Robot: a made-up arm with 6 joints.
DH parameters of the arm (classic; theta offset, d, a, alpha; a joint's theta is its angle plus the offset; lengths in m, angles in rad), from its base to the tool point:
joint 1: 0 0.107 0 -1.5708
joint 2: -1.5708 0 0.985 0
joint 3: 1.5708 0.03 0 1.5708
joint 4: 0 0.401 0 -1.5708
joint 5: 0 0 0 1.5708
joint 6: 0 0.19 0 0
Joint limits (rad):
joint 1: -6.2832..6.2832
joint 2: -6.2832..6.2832
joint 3: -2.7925..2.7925
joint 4: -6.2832..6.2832
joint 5: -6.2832..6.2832
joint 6: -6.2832..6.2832
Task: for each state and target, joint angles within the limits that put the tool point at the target. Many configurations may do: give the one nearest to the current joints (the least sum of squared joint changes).
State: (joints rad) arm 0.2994 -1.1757 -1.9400 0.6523 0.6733 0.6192
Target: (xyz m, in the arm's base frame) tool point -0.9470 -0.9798 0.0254
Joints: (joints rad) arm 0.8685 -1.2732 -1.2084 0.5271 0.6791 0.6192
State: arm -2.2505 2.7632 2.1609 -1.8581 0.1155 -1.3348
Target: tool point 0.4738 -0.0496 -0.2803
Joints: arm -3.1102 3.4326 2.5049 -1.8605 -0.1904 -1.3348
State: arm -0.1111 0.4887 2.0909 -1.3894 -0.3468 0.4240
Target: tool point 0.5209 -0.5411 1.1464
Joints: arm -0.8926 0.1681 1.3012 -1.3317 -0.1969 0.4240
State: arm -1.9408 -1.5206 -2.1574 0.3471 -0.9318 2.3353
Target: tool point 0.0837 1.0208 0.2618
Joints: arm -1.6816 -0.8748 -1.5278 0.4515 -0.8040 2.3353
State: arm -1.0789 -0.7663 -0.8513 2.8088 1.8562 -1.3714
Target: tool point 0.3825 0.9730 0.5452
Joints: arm -1.8422 -0.8315 -0.9220 2.7015 1.8544 -1.3714
